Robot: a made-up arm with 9 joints. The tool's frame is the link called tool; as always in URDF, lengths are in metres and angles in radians. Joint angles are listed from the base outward.
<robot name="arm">
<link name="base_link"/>
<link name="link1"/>
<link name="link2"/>
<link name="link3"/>
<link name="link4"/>
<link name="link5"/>
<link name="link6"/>
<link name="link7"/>
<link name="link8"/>
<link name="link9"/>
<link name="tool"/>
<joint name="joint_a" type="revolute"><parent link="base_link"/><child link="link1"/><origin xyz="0 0 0.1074" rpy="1.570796 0 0"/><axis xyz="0 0 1"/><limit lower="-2.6" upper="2.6"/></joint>
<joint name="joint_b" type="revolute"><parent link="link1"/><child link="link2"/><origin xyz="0.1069 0.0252 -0.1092" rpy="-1.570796 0 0"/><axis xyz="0 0 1"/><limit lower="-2.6" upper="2.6"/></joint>
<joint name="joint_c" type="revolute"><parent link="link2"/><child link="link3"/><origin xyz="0.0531 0.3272 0.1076" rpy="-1.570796 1.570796 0"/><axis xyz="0 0 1"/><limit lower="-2.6" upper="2.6"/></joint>
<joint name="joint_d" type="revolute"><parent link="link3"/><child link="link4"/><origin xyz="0.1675 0.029 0.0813" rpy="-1.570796 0 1.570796"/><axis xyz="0 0 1"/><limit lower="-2.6" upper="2.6"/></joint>
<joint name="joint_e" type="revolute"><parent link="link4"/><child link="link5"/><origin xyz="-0.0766 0.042 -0.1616" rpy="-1.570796 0 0"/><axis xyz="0 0 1"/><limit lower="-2.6" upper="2.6"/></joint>
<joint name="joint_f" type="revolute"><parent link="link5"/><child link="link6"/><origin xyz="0.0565 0.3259 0.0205" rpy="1.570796 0 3.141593"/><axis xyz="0 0 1"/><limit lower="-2.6" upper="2.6"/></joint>
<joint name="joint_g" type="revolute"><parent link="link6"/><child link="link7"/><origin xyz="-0.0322 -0.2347 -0.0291" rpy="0 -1.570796 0"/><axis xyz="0 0 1"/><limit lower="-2.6" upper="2.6"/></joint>
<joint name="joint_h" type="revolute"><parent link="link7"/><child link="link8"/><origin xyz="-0.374 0.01 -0.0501" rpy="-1.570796 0 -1.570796"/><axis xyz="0 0 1"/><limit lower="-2.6" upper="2.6"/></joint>
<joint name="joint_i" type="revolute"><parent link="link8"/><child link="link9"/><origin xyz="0.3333 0.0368 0.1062" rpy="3.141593 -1.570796 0"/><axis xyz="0 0 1"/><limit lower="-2.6" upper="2.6"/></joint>
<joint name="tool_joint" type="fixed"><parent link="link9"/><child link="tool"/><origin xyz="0.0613 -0.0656 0.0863" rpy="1.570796 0 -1.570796"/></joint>
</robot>
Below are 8 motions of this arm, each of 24 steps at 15 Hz.
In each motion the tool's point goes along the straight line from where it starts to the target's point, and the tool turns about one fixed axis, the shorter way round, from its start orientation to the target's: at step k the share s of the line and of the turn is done. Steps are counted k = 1, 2, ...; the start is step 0. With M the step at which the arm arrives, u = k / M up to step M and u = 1 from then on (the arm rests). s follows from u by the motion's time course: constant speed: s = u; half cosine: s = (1 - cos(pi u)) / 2; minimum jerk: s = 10 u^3 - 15 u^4 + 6 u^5.
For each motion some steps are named. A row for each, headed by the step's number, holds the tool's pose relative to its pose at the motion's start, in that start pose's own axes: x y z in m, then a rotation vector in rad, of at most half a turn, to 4 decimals.
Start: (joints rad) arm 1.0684 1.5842 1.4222 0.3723 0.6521 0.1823 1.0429 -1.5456 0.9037
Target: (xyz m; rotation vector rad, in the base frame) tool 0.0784 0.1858 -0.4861 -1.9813 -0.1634 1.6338
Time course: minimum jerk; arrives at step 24
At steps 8, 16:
8: -0.0119 -0.2086 -0.0588 0.0766 -0.2355 -0.2114
16: -0.0446 -0.7853 -0.2215 0.2884 -0.8866 -0.7958

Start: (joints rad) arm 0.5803 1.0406 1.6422 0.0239 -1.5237 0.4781 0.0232 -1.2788 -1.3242
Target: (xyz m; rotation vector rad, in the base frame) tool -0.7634 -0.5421 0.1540 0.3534 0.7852 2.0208
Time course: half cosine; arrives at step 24
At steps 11, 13, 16, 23, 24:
11: -0.1356 -0.4400 -0.0919 -0.3191 -0.1196 0.7658
13: -0.1763 -0.5721 -0.1194 -0.4149 -0.1555 0.9957
16: -0.2340 -0.7591 -0.1585 -0.5505 -0.2063 1.3212
23: -0.3106 -1.0078 -0.2104 -0.7309 -0.2739 1.7540
24: -0.3120 -1.0121 -0.2113 -0.7340 -0.2751 1.7615

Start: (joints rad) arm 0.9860 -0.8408 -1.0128 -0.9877 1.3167 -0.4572 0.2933 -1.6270 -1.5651
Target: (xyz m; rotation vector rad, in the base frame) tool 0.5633 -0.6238 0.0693 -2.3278 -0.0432 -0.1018
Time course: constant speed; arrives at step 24
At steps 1, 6, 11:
1: -0.0320 0.0058 0.0206 0.0088 0.0154 0.0416
6: -0.1919 0.0348 0.1238 0.0529 0.0925 0.2495
11: -0.3517 0.0639 0.2270 0.0969 0.1696 0.4575

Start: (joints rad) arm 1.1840 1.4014 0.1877 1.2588 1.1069 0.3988 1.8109 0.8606 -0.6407
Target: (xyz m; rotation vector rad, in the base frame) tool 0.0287 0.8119 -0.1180 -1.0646 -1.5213 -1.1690
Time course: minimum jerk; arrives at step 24
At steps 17, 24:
17: -0.3013 -0.1088 -0.7644 -1.5060 0.8730 0.7578
24: -0.3554 -0.1283 -0.9016 -1.7765 1.0298 0.8939

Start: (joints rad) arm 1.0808 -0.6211 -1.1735 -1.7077 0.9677 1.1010 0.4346 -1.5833 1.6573
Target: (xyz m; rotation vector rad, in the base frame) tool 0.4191 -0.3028 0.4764 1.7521 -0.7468 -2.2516
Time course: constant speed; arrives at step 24
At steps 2, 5, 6, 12, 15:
2: 0.0388 -0.0315 0.0033 0.0023 -0.0990 -0.0646
5: 0.0969 -0.0788 0.0082 0.0057 -0.2474 -0.1615
6: 0.1163 -0.0946 0.0098 0.0068 -0.2969 -0.1938
12: 0.2325 -0.1891 0.0196 0.0136 -0.5937 -0.3876
15: 0.2906 -0.2364 0.0245 0.0170 -0.7421 -0.4845

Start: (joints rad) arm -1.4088 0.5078 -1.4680 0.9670 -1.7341 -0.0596 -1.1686 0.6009 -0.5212
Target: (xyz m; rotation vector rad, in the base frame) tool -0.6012 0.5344 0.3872 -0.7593 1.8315 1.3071
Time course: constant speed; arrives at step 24
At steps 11, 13, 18, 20, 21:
11: -0.3792 -0.2404 -0.1824 -0.5728 0.3249 0.3471
13: -0.4482 -0.2841 -0.2156 -0.6770 0.3839 0.4103
18: -0.6205 -0.3934 -0.2985 -0.9373 0.5316 0.5680
20: -0.6895 -0.4372 -0.3317 -1.0415 0.5906 0.6312
21: -0.7239 -0.4590 -0.3482 -1.0936 0.6202 0.6627

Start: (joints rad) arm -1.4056 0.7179 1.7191 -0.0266 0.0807 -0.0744 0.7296 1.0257 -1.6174
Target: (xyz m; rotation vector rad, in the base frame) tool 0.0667 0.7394 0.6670 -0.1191 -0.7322 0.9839
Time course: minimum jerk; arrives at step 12
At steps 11, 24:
11: 0.2489 -0.4373 -0.0063 -0.9926 -0.6253 -0.4032
24: 0.2502 -0.4395 -0.0063 -0.9977 -0.6285 -0.4053

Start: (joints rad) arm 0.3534 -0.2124 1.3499 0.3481 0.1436 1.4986 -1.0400 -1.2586 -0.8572
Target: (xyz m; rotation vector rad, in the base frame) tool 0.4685 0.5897 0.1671 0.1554 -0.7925 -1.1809
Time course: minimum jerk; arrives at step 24
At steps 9, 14, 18, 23, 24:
9: 0.0854 -0.0358 -0.1153 -0.1222 -0.0048 -0.1481
14: 0.2028 -0.0851 -0.2737 -0.2902 -0.0114 -0.3517
18: 0.2783 -0.1168 -0.3756 -0.3981 -0.0156 -0.4826
23: 0.3102 -0.1302 -0.4187 -0.4438 -0.0174 -0.5379
24: 0.3104 -0.1303 -0.4189 -0.4441 -0.0175 -0.5383

